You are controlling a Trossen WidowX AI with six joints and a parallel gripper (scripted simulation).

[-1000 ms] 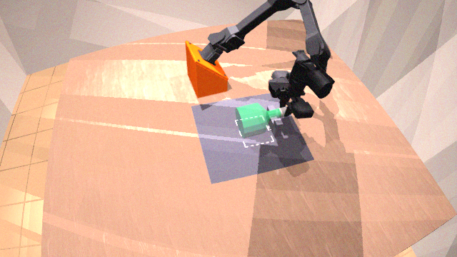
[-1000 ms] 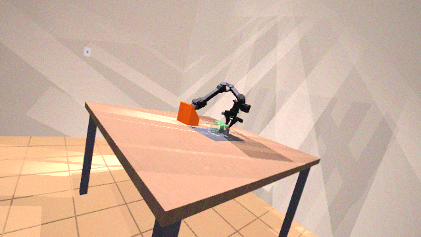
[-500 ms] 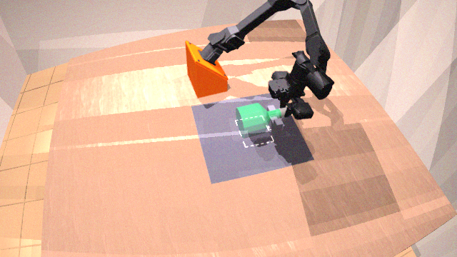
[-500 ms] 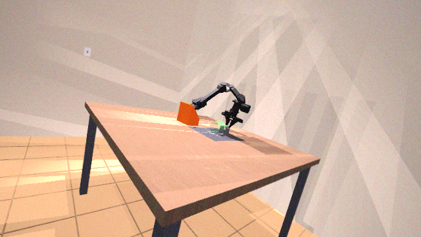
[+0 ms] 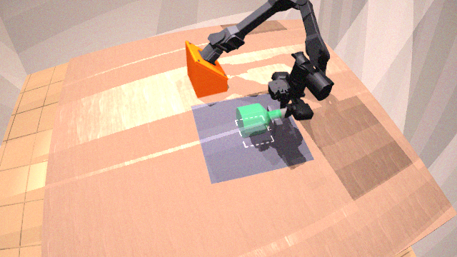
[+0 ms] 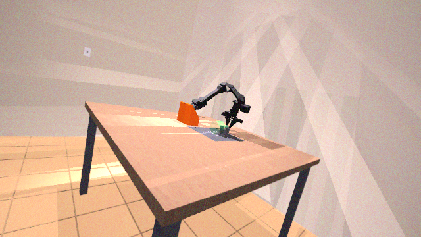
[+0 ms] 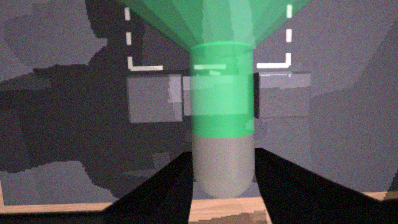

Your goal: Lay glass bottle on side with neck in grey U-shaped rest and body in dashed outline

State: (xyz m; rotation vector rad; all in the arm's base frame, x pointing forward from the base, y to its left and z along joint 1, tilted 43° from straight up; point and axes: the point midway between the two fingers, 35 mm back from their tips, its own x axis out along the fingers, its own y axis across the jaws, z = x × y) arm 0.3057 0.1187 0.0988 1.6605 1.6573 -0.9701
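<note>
Now: the green glass bottle 5 cm to the right of my gripper tip and 1 cm behind it. The rest, counted from my gripper tip: grey-blue mat: 11 cm to the right, 5 cm below, 1 cm behind.
</note>
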